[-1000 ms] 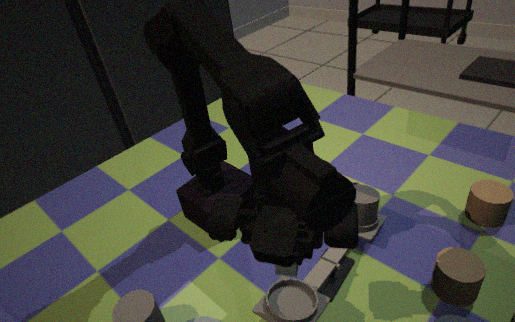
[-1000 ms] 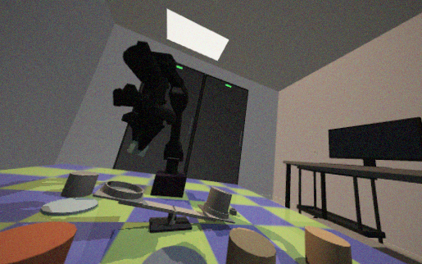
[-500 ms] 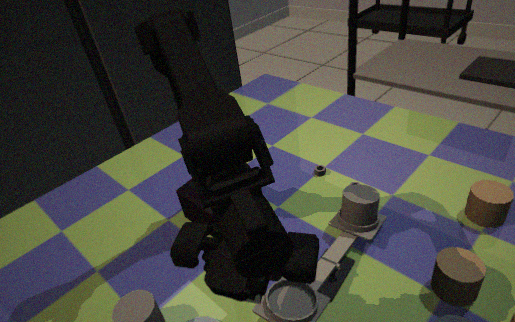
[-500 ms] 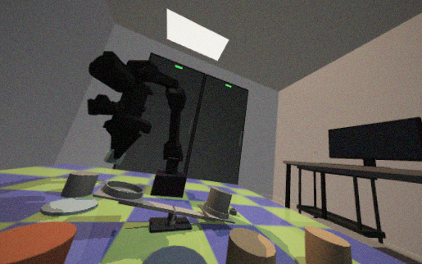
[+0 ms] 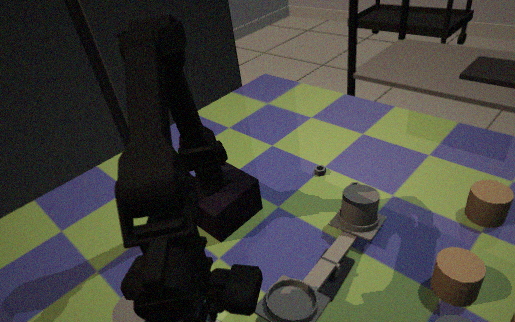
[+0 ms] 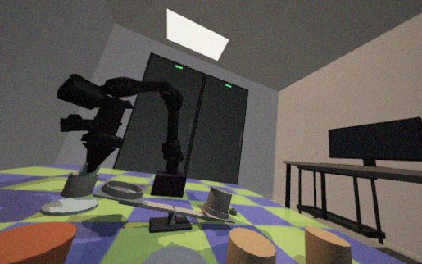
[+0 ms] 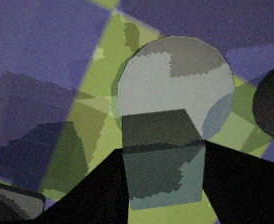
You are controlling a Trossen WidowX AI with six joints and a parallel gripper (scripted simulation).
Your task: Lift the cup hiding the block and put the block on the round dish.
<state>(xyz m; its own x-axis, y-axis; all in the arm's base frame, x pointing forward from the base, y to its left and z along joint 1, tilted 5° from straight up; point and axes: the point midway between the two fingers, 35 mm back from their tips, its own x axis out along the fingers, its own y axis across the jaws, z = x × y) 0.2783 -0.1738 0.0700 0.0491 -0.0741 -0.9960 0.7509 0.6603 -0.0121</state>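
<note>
Now: the round dish 20 mm behind my gripper tip, 20 mm to the right of it and 90 mm below it. The rest, counted from my gripper tip: orange-red cylinder 230 mm ahead, 90 mm to the left, 60 mm below; cup 110 mm behind, 100 mm to the right, 60 mm below.
</note>
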